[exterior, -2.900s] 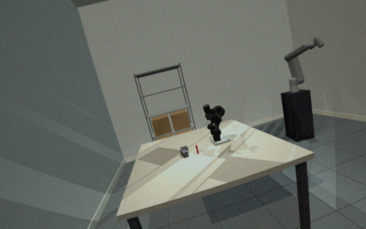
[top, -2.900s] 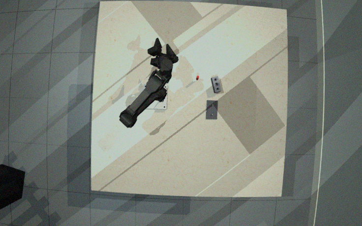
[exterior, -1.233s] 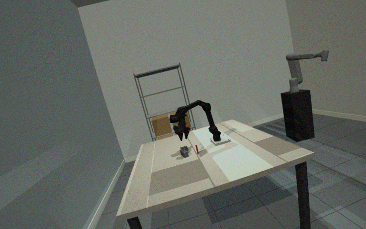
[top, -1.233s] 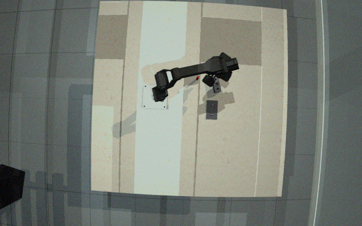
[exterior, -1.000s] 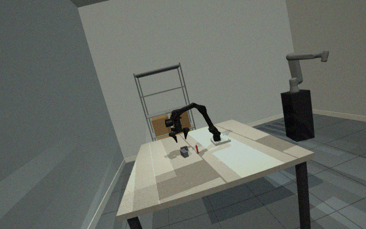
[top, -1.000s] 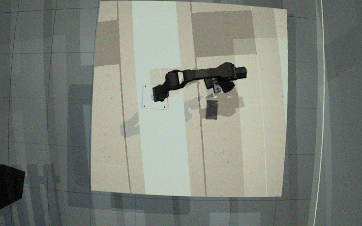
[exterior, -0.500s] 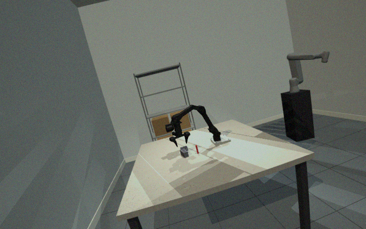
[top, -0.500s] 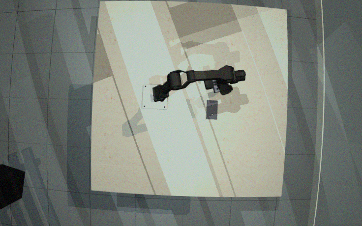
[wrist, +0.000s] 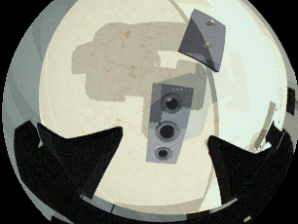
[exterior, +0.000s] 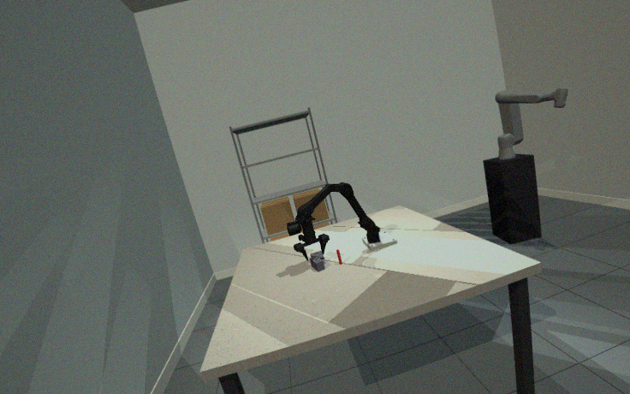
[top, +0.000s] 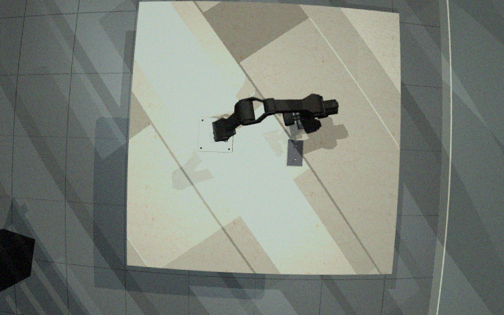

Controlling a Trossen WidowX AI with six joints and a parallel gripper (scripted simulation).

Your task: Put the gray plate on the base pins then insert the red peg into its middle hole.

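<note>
Now: gripper tip 20 mm above the gray plate. Round my gripper tip: dark base: 10 mm ahead, 160 mm to the right, 50 mm below; then red peg: 120 mm behind, 10 mm to the left, 20 mm below.
</note>
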